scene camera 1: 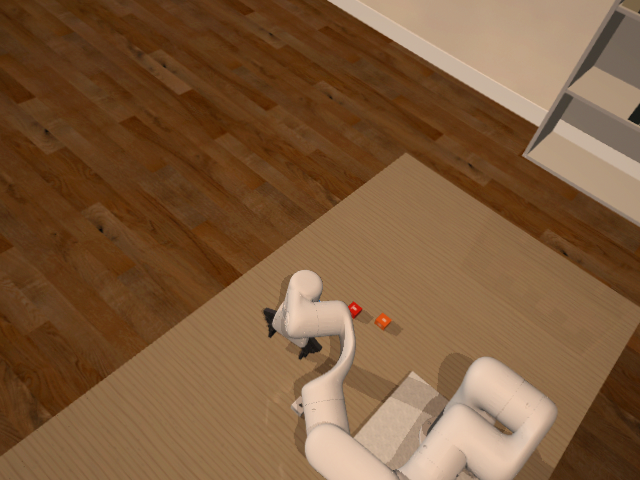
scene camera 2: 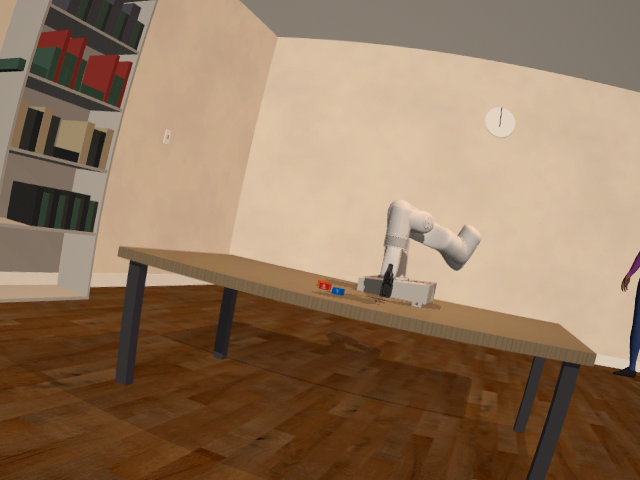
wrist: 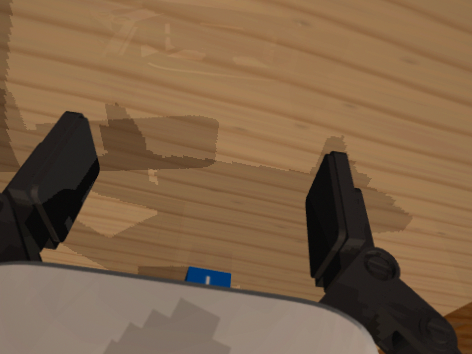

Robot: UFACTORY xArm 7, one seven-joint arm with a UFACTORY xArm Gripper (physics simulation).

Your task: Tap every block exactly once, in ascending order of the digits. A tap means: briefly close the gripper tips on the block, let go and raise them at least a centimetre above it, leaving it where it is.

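Observation:
My gripper (scene camera 1: 285,346) (scene camera 2: 385,295) (wrist: 205,158) is open and empty, above the table. The blue block (scene camera 2: 338,291) (wrist: 208,276) shows in part at the bottom of the wrist view, between the finger lines but nearer the gripper body, with part of a white digit; the arm hides it in scene camera 1. The red block (scene camera 1: 354,310) (scene camera 2: 324,285) sits right of the arm's wrist in scene camera 1, and the orange block (scene camera 1: 383,321) is beside it. A white block (scene camera 1: 298,406) (scene camera 2: 416,303) with a dark mark is partly covered by the arm in scene camera 1. Digits are too small to read surely.
The arm's pale base plate (scene camera 1: 388,424) lies on the wooden table (scene camera 1: 429,217) (scene camera 2: 206,264). The arm's links pass over the table beside the white block. A bookshelf (scene camera 2: 110,149) stands off the table at the left in scene camera 2.

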